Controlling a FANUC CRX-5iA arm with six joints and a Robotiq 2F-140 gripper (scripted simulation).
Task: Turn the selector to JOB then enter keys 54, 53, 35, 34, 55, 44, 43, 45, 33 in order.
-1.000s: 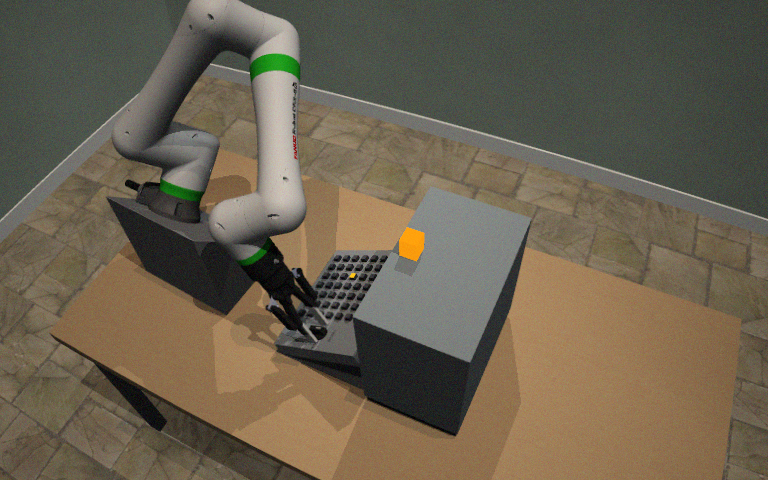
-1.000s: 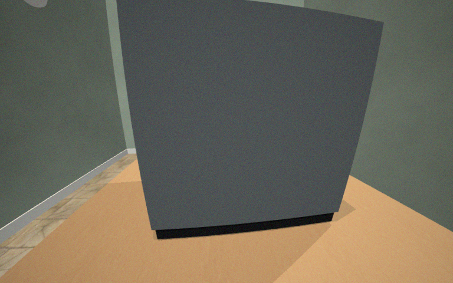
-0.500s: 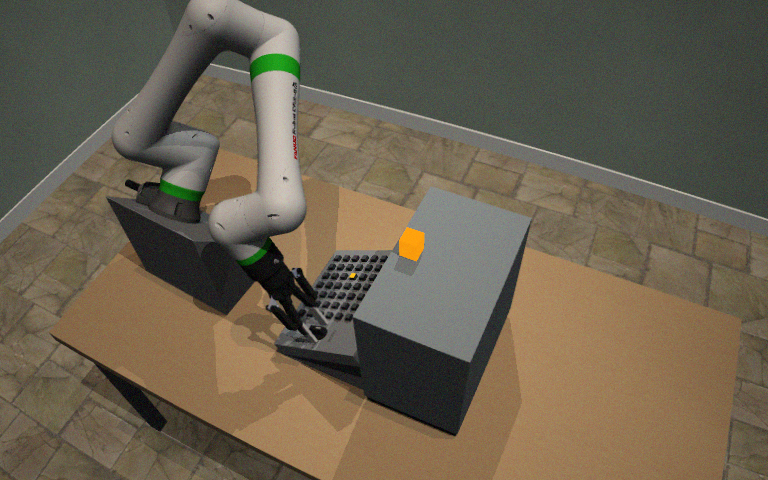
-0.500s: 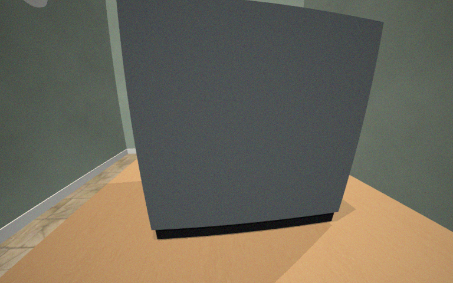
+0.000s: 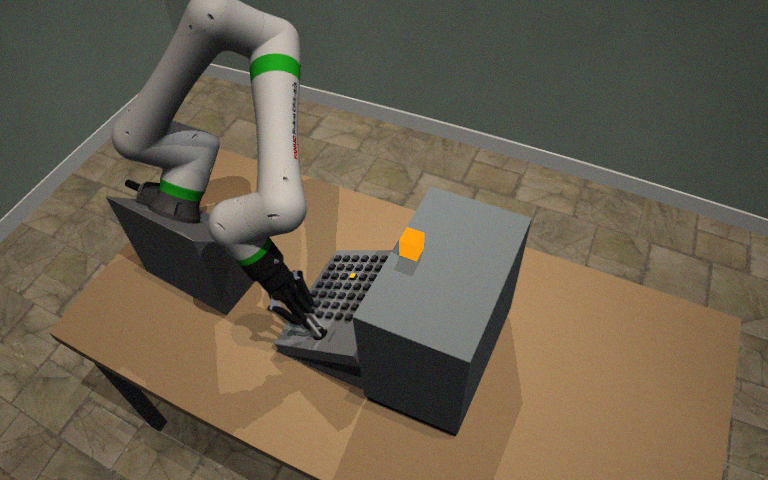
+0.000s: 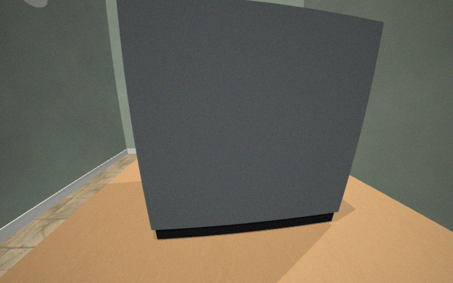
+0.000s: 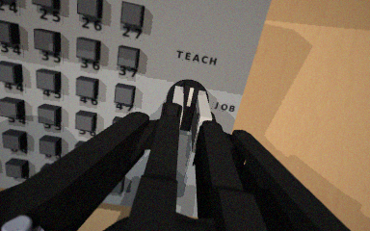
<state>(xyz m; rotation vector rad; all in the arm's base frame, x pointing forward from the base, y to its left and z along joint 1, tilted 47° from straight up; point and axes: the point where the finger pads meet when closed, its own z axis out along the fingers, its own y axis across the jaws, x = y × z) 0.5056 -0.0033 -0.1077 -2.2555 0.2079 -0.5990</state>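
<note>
Right now the selector knob is 2 cm below my hand and 2 cm ahead of it. From my hand the other things lie so: sloped keypad: 11 cm to the left, 7 cm below, 3 cm ahead.
</note>
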